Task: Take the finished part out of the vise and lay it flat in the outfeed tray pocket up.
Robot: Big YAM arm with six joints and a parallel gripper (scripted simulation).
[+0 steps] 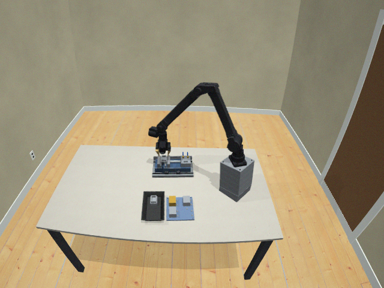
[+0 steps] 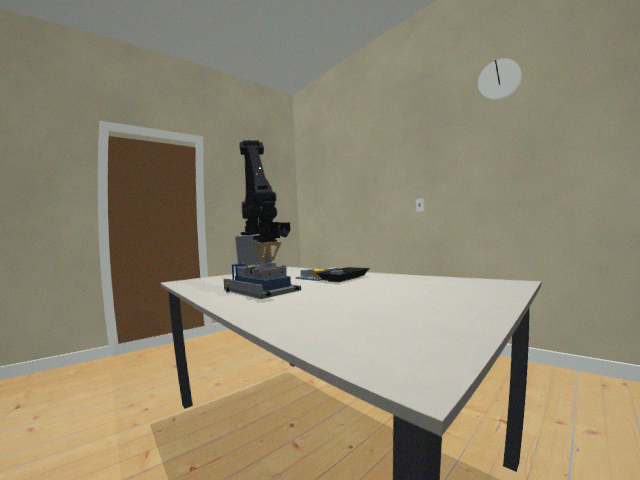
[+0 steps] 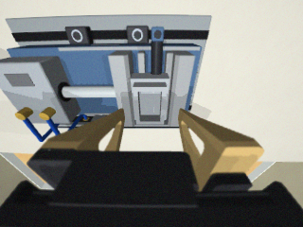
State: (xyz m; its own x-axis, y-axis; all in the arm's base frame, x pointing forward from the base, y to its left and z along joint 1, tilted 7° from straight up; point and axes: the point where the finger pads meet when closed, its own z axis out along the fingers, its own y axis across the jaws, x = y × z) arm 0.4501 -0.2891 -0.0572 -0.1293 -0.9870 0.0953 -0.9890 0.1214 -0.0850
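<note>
Now: hand 9 cm above the blue vise, 6 cm past it and 1 cm to the right of it. The rest, counted from my hand: yellow block: 35 cm to the left, 11 cm below, 2 cm behind; blue plate: 40 cm to the left, 13 cm below, 6 cm behind.
</note>
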